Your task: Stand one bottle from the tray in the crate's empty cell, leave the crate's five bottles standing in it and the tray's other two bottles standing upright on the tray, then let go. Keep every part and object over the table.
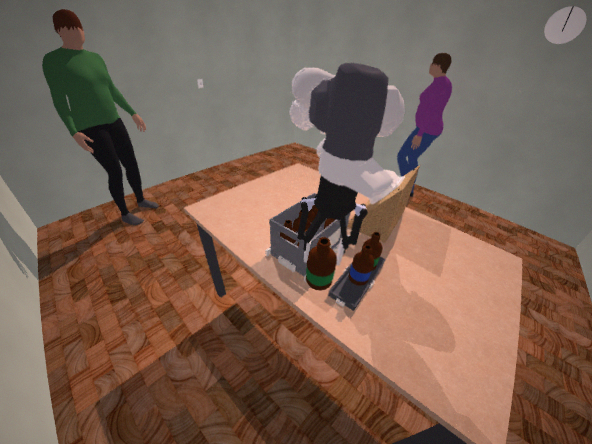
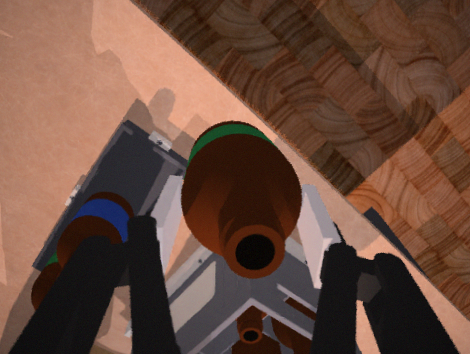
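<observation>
My gripper [image 1: 324,253] [image 2: 240,200] is shut on a brown bottle with a green band [image 1: 321,265] [image 2: 240,185]. The bottle is upright, outside the crate, on its tray side near the table's edge; its height over the table is hard to tell. The grey crate [image 1: 285,248] [image 2: 227,289] stands behind it, with brown bottles inside, partly hidden by the gripper; its empty cell cannot be made out. The dark tray [image 1: 343,294] [image 2: 125,162] lies beside the held bottle. A blue-banded bottle [image 1: 362,266] [image 2: 102,212] and a green-banded bottle [image 1: 374,248] [image 2: 46,290] stand upright on it.
A tan upright board [image 1: 389,212] stands behind the tray and crate, close to the arm. The table's near edge [image 1: 320,322] [image 2: 235,97] runs close past the held bottle. Two people [image 1: 87,100] [image 1: 434,107] stand on the floor beyond the table.
</observation>
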